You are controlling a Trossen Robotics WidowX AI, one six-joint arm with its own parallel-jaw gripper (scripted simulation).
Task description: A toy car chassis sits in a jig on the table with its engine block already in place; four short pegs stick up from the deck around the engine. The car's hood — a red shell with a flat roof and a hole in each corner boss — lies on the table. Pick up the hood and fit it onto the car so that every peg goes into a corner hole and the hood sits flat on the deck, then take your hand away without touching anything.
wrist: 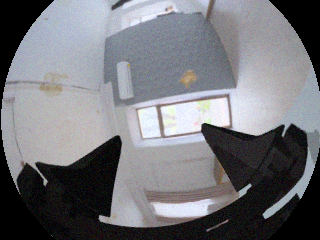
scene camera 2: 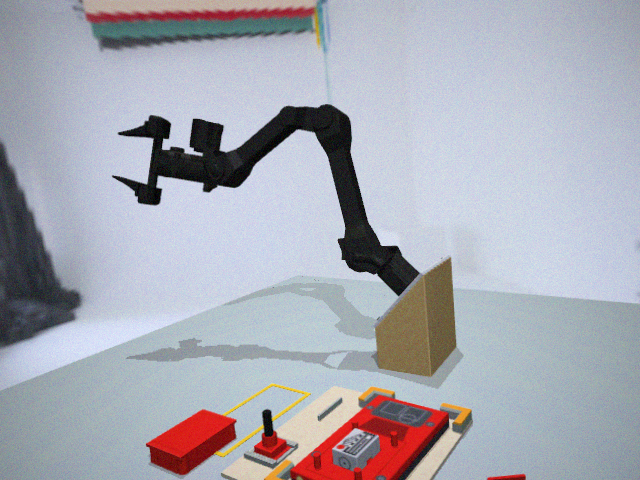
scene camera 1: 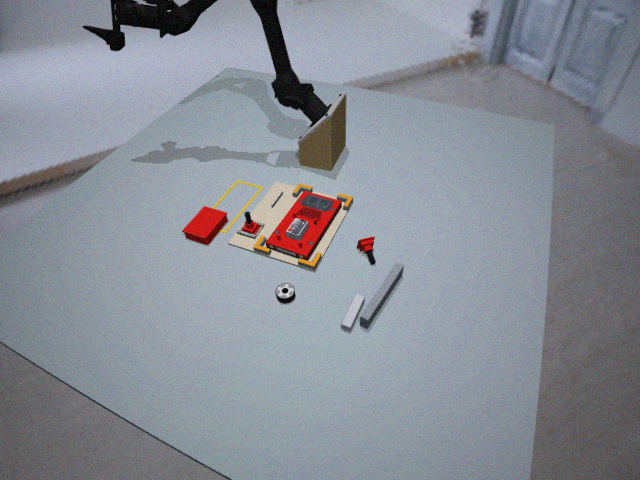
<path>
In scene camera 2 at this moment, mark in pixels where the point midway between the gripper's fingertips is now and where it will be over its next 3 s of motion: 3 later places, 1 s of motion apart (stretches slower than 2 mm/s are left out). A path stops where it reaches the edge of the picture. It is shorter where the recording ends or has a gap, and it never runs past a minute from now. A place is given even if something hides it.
My gripper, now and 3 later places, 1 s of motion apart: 115, 155; 68, 337; 188, 393; 188, 410
</path>
